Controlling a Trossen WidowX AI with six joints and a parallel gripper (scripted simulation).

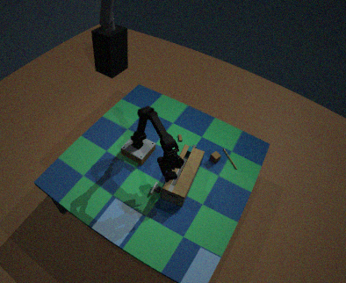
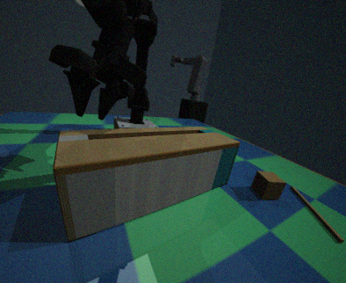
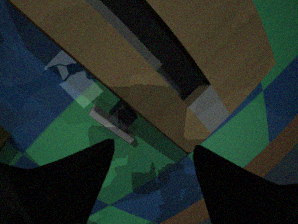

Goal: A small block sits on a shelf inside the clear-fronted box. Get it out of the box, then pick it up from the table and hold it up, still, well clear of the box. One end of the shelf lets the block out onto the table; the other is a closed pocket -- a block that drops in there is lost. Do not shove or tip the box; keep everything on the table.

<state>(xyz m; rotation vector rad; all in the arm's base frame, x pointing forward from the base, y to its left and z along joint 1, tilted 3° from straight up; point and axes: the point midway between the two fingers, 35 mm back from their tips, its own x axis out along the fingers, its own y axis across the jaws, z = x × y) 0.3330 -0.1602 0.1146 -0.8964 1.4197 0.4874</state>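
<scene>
The dark object is 3 cm behind my gripper tip, 2 cm to the right of it and 14 cm below it. From my gripper tip the other things lie so: brown block 15 cm ahead, 43 cm to the left, 13 cm below; then box 2 cm ahead, 14 cm to the left, 9 cm below.
</scene>
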